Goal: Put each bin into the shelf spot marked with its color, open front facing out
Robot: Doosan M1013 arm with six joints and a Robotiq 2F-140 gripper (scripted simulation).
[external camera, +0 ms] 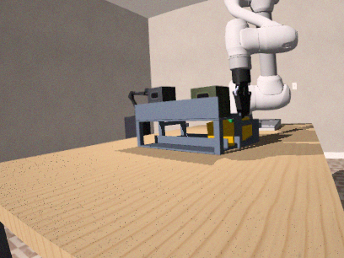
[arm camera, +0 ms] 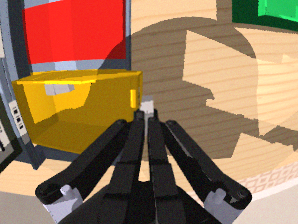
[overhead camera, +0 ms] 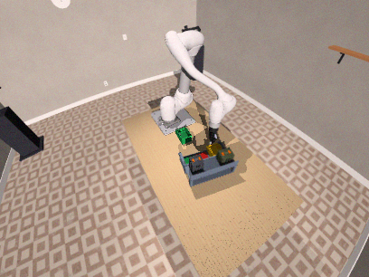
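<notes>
Right now my hand is 9 cm short of the yellow bin, 3 cm to the left of it and 1 cm above it. From my hand the other things lie so: dark box: 14 cm ahead, 29 cm to the right, 10 cm above; then green bin: 26 cm behind, 12 cm to the right, 2 cm below.
</notes>
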